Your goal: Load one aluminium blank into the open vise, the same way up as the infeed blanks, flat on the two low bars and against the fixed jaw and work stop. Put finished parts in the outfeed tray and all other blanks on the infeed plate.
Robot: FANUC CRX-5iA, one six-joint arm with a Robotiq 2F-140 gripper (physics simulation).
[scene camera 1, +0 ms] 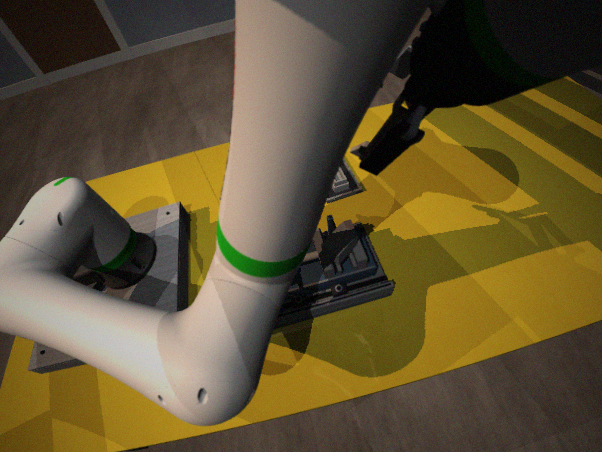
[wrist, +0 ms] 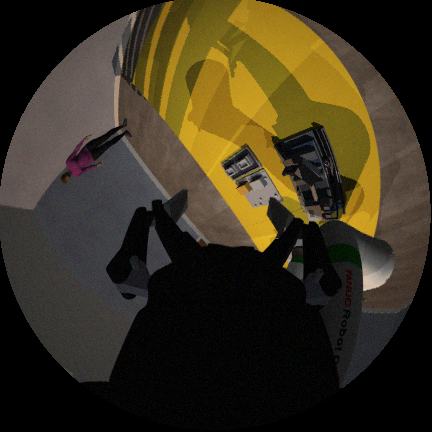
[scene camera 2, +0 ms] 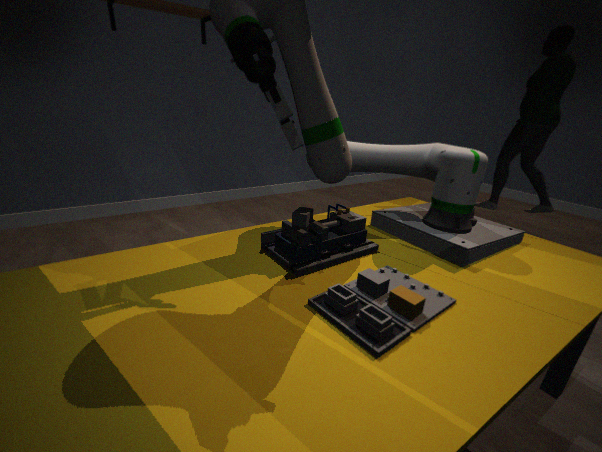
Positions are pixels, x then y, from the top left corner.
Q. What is the gripper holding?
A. Nothing.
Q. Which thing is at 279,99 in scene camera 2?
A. The gripper.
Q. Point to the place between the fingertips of the gripper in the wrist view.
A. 227,201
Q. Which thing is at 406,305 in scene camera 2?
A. A brass blank.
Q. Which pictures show the gripper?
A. Scene camera 1, the wrist view and scene camera 2: all of them.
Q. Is the gripper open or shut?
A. Open.
